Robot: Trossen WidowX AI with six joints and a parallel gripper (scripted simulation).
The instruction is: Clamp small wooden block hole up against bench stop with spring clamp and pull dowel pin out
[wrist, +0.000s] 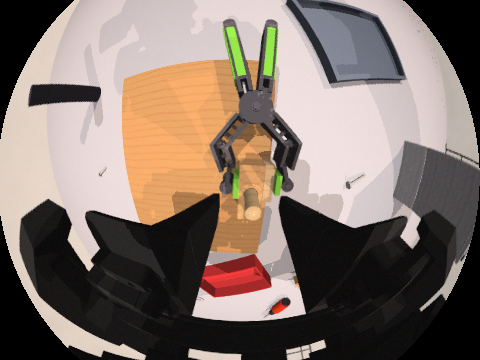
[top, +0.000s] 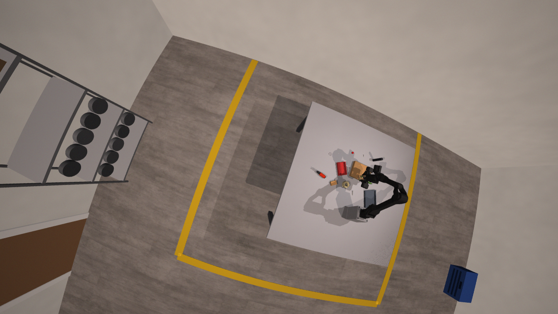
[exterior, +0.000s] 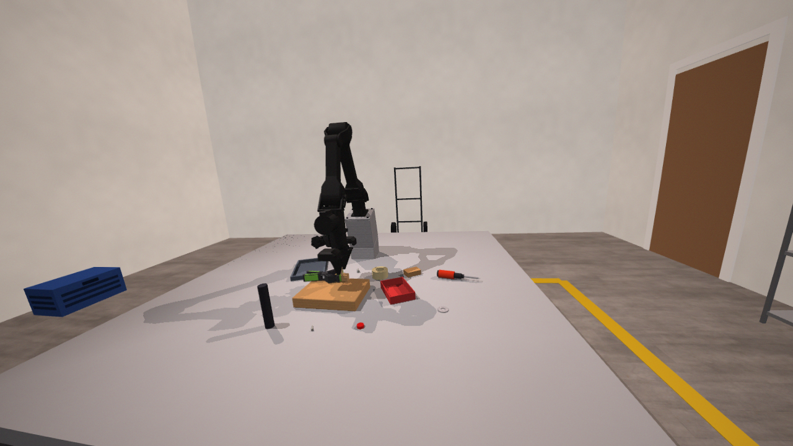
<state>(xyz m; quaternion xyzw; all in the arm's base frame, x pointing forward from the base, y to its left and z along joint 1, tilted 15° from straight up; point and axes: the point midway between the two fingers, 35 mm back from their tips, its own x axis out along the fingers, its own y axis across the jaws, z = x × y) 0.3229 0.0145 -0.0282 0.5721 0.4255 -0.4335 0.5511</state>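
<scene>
My gripper is now 40 mm above the dowel pin. The rest, counted from my hand: bench stop (60 mm below, 10 mm to the right, 10 mm behind); wooden board (80 mm below, 60 mm ahead, 10 mm to the right); small wooden block (60 mm below).
</scene>
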